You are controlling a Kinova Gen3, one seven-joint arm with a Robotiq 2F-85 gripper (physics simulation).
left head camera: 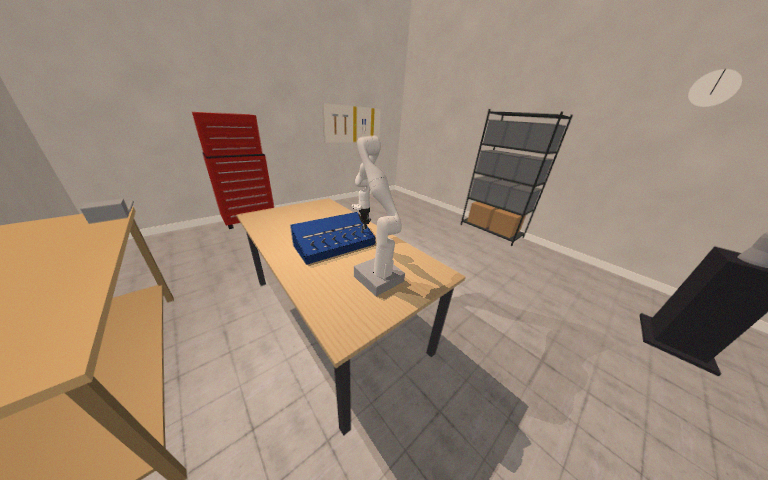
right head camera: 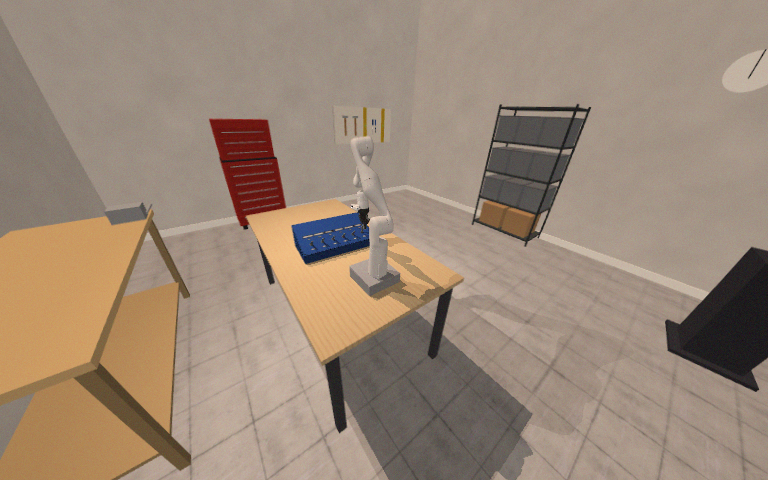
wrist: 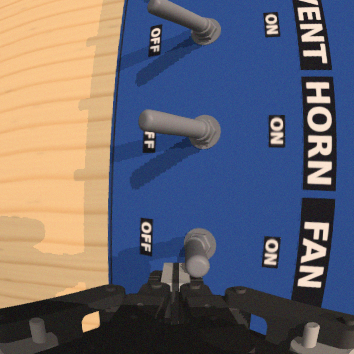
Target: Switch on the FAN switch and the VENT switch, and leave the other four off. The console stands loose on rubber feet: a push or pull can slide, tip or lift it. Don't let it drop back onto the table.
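Pixels of known places: gripper, fingertip midpoint: (left head camera: pixel 365 229) (right head camera: pixel 364 229) (wrist: pixel 175 278); arm's base, origin of the base link: (left head camera: pixel 381 272) (right head camera: pixel 376 272).
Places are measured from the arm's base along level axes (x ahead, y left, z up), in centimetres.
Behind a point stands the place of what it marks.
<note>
The blue console (left head camera: pixel 317 227) {z 6.9, x 56.9, y 3.5 cm} (right head camera: pixel 317 227) {z 6.9, x 57.2, y 3.6 cm} (wrist: pixel 240 190) {z 3.1, x 42.8, y -18.1 cm} rests on the table, with a row of toggle switches. In the wrist view, the FAN lever (wrist: pixel 197 257) {z 7.1, x 39.9, y -20.7 cm} stands about midway between its OFF and ON labels, leaning toward neither clearly. The HORN lever (wrist: pixel 172 123) {z 5.2, x 39.5, y -13.9 cm} and the VENT lever (wrist: pixel 180 16) {z 4.9, x 41.0, y -7.1 cm} lean to OFF. The other three levers are too small to read in the head views. My gripper (left head camera: pixel 365 228) {z 4.7, x 38.3, y -22.5 cm} (right head camera: pixel 364 227) {z 4.7, x 38.3, y -22.5 cm} (wrist: pixel 175 278) {z 4.7, x 38.3, y -22.5 cm} is shut and empty. Its fingertips are beside the FAN lever on the OFF side, seemingly against it; contact is not clearly visible.
The wooden table (left head camera: pixel 334 322) {z -6.5, x -5.6, y 35.5 cm} (right head camera: pixel 322 322) {z -6.5, x -5.4, y 36.9 cm} (wrist: pixel 50 150) {z -6.5, x 25.8, y -12.0 cm} carries the console and the arm's grey base (left head camera: pixel 370 280) {z -0.1, x -0.7, y 9.3 cm} (right head camera: pixel 367 280) {z 0.0, x -2.1, y 8.2 cm}. The HORN lever is the FAN lever's neighbour. A workbench (left head camera: pixel 50 294) (right head camera: pixel 56 294) stands at the left. A red cabinet and a shelf rack stand farther back.
</note>
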